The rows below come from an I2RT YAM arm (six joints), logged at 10 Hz.
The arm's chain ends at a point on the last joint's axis. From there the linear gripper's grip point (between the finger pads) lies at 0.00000 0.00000 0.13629 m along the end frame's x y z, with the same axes.
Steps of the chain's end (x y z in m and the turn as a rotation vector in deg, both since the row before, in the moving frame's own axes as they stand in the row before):
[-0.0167 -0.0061 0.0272 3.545 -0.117 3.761]
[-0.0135 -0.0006 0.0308 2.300 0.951 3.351]
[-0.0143 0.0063 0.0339 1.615 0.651 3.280]
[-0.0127 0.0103 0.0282 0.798 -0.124 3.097]
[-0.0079 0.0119 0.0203 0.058 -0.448 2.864]
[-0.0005 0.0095 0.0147 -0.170 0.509 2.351]
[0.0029 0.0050 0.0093 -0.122 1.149 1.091]
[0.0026 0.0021 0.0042 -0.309 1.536 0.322]
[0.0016 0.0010 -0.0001 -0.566 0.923 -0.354]
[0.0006 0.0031 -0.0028 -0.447 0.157 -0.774]
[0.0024 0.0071 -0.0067 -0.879 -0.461 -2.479]
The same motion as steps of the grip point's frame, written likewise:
[-0.0167 -0.0145 0.0269 3.545 -0.117 3.761]
[-0.0111 -0.0060 0.0307 2.300 0.951 3.351]
[-0.0126 0.0025 0.0338 1.615 0.651 3.280]
[-0.0129 0.0084 0.0282 0.798 -0.124 3.097]
[-0.0090 0.0117 0.0203 0.058 -0.448 2.864]
[0.0007 0.0099 0.0147 -0.170 0.509 2.351]
[0.0056 0.0053 0.0093 -0.122 1.149 1.091]
[0.0063 0.0028 0.0041 -0.309 1.536 0.322]
[0.0038 0.0023 -0.0001 -0.566 0.923 -0.354]
[0.0010 0.0042 -0.0028 -0.447 0.157 -0.774]
[0.0013 0.0092 -0.0067 -0.879 -0.461 -2.479]

